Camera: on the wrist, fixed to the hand. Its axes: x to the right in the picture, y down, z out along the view.
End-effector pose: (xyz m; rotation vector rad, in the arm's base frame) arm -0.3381 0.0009 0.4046 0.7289 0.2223 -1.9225
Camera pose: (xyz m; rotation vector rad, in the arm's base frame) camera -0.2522 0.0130 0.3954 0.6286 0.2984 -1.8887
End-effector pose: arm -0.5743 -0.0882 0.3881 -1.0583 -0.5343 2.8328
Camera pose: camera -0.5184 -0.1435 0.3502 -1.0440 -0.6913 2.8672
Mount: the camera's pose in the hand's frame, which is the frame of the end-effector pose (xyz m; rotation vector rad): -0.0291 0.0679 -0.0464 -0.1079 -0.0294 0.0167
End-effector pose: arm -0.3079 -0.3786 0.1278 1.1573 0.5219 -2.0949
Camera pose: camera -0.2210 -0.3858 0.1268 1.0644 0.6018 -2.0404
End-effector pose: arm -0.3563 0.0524 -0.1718 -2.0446 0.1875 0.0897
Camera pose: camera -0.3974 -0.0168 -0.2055 -2.1481 0.1849 0.1429
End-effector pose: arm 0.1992 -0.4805 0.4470 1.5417 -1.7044 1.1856
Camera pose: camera 0.1317 -0.4290 0.4270 1.4895 -1.7736 1.0659
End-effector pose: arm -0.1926 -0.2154 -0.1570 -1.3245 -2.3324 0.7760
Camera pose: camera -0.1071 -0.1991 -0.1628 -1.3875 -2.4198 0.6877
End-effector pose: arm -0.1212 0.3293 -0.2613 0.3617 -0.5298 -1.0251
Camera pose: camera -0.0585 0.3891 -0.2711 0.2465 -0.5009 -1.0396
